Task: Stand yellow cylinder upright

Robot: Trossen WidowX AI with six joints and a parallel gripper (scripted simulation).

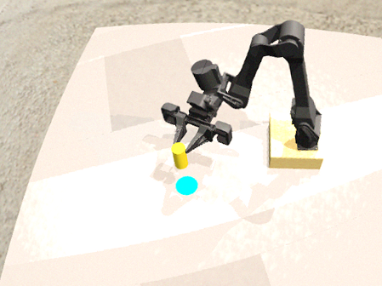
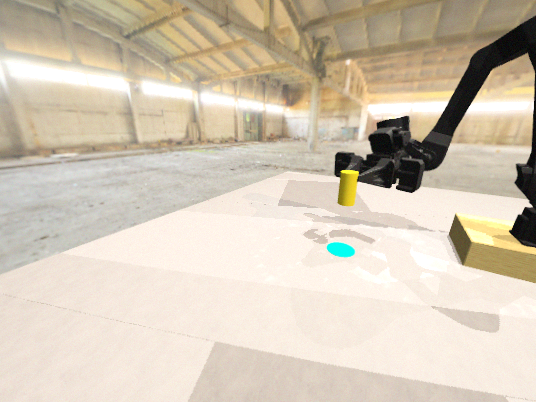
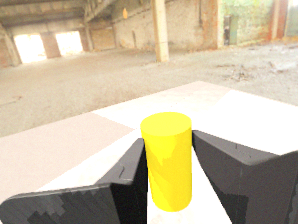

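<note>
Now: the cyan circle 160 mm below my gripper tip. From my gripper tip the other things lie so: yellow tall cylinder: 20 mm below.
</note>
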